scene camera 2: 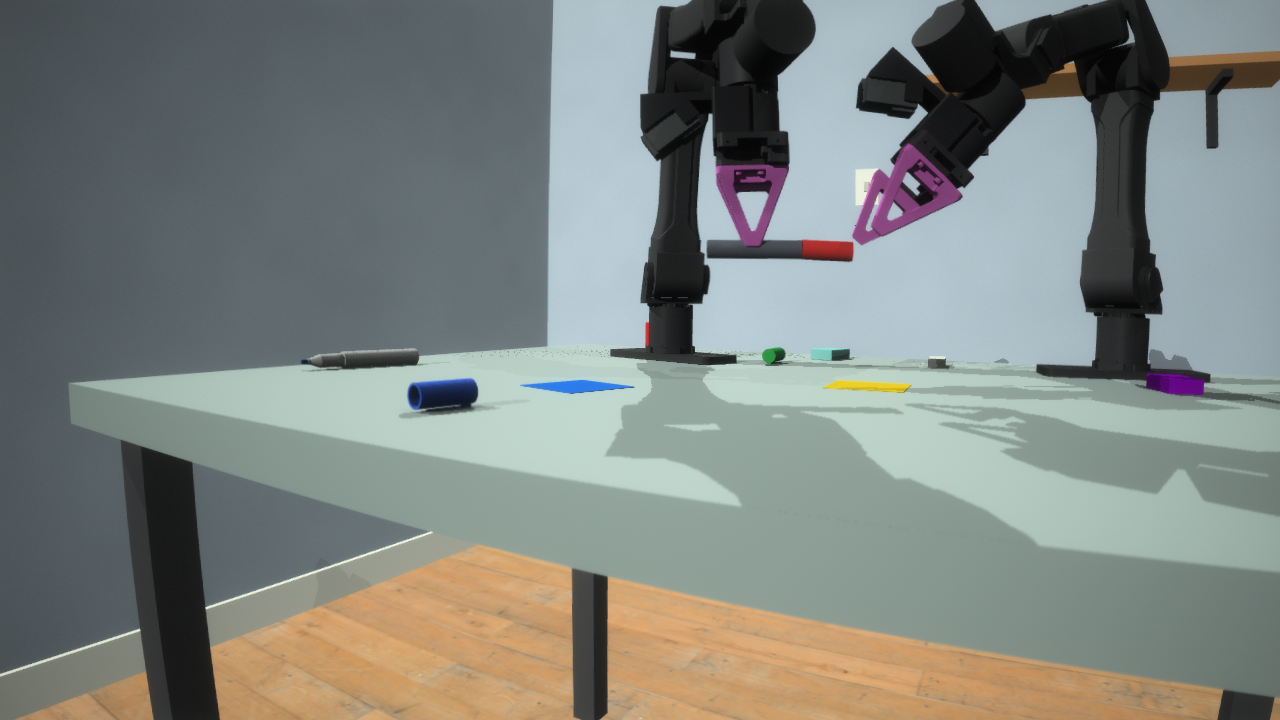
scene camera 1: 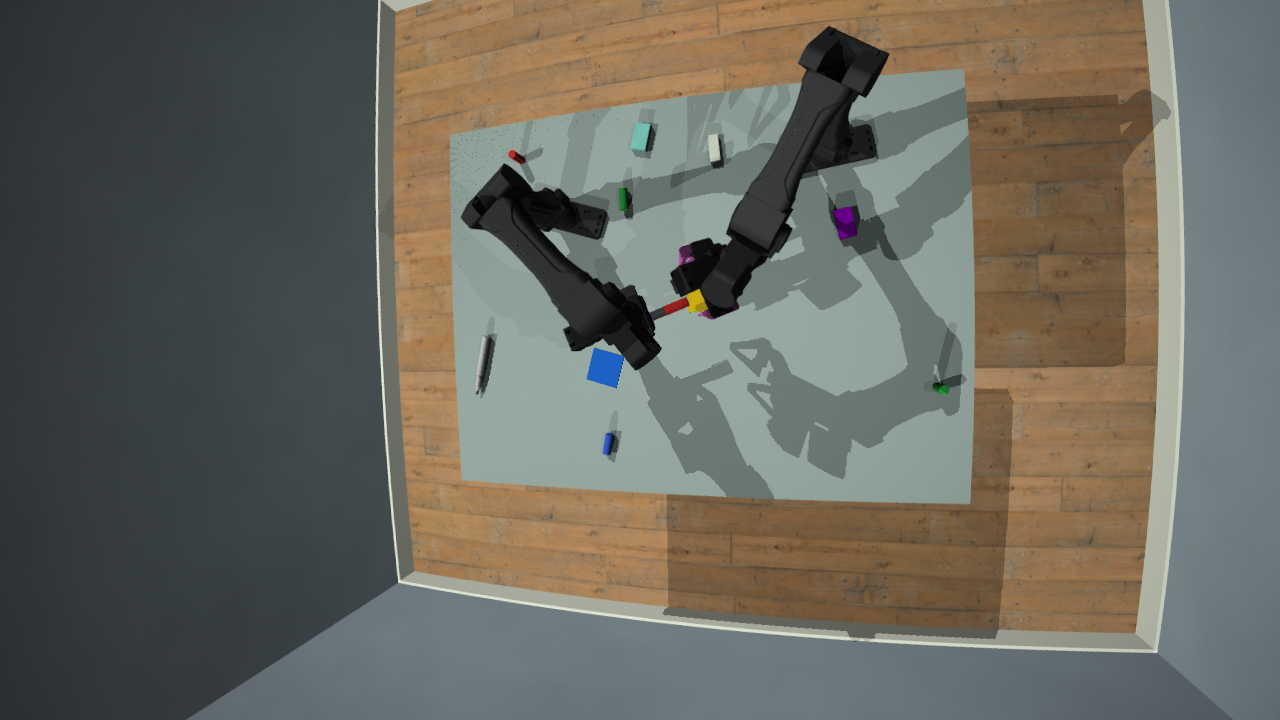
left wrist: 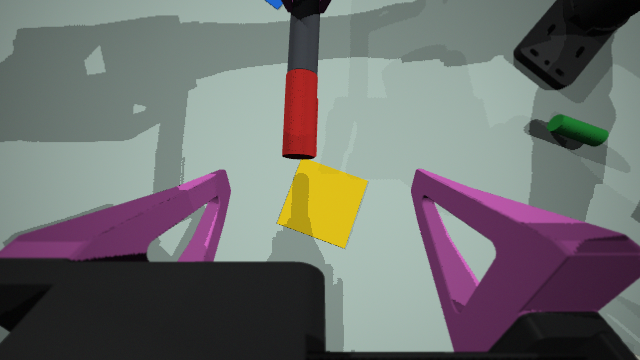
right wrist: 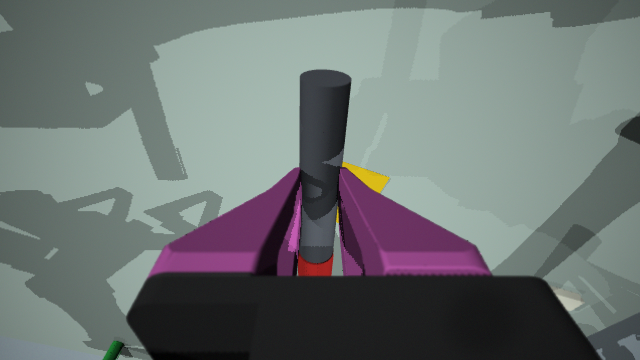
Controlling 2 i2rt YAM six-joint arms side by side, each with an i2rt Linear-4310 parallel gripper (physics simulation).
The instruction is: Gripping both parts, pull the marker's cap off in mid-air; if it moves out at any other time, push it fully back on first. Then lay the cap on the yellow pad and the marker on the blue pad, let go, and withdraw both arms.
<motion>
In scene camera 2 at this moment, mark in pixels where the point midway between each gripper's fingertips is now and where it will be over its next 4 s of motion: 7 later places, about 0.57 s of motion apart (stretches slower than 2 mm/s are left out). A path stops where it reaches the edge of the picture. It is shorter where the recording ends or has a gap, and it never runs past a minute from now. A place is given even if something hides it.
My left gripper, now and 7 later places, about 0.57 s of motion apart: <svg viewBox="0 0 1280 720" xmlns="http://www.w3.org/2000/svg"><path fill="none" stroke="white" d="M865 236L863 236L844 247L832 269L832 269L834 269L842 262L892 272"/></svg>
My right gripper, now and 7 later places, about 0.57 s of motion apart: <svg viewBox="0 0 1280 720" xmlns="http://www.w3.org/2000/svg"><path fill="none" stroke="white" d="M752 248L752 249L755 250L763 248L725 250L721 208L819 182L837 186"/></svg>
</motion>
